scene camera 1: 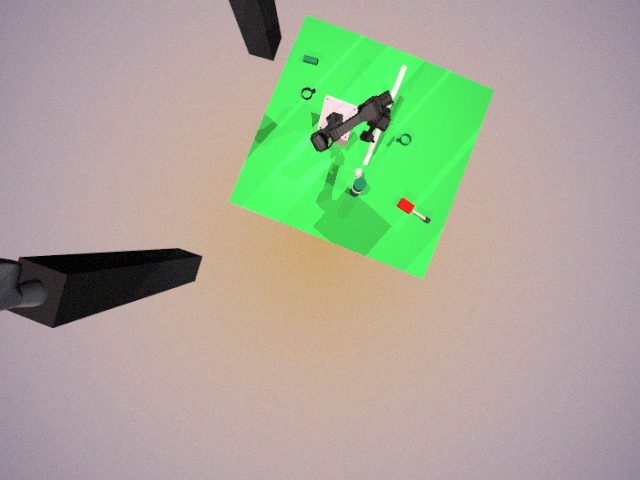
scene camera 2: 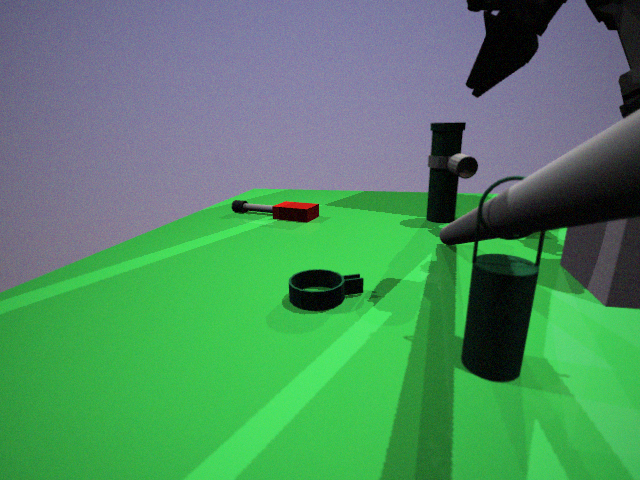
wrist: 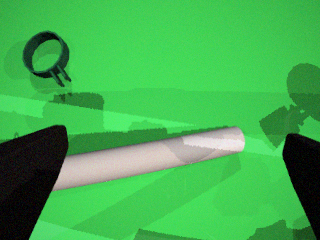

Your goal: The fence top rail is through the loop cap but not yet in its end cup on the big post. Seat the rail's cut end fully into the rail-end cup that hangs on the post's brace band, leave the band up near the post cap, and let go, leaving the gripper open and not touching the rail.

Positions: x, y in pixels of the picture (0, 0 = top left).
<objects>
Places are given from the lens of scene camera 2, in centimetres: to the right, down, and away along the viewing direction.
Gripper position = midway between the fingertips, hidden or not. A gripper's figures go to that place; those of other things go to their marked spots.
my gripper (scene camera 2: 471, 92): 20, -20, 48
rail (scene camera 2: 586, 185): 10, -2, 13
</objects>
